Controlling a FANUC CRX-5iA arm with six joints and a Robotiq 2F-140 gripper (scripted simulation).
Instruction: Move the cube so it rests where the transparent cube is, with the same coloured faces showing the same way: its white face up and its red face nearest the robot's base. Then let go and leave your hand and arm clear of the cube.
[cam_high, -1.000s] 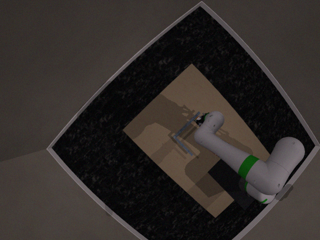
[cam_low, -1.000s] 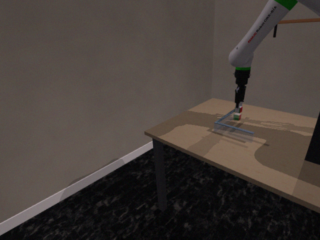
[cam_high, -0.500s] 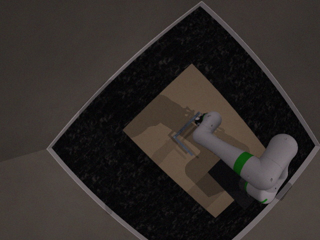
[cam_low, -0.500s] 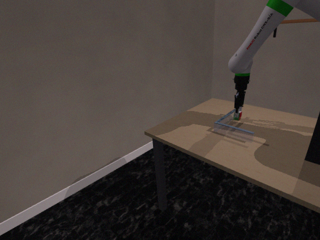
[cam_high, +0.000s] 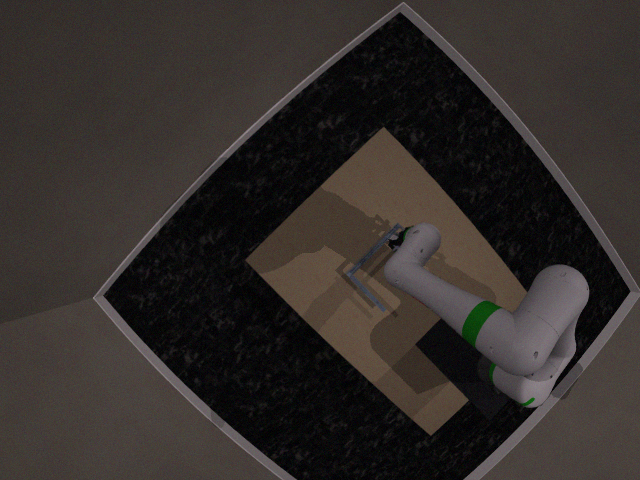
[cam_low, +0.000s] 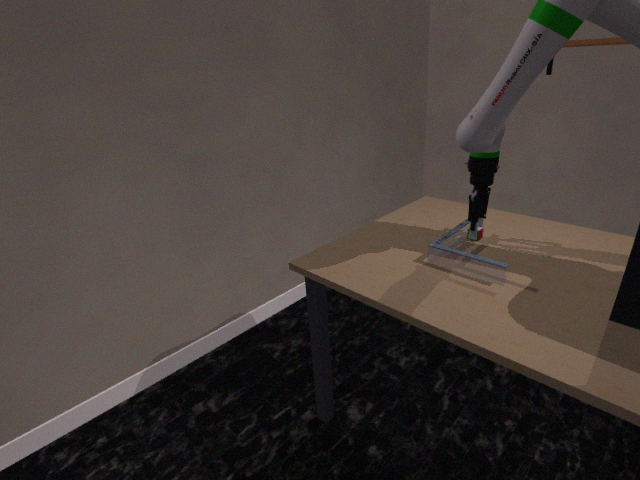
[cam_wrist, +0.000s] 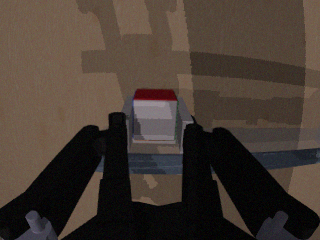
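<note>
My gripper is now 2 cm above the cube. Also, from my hand: bar (11 cm to the left, 2 cm ahead).
</note>
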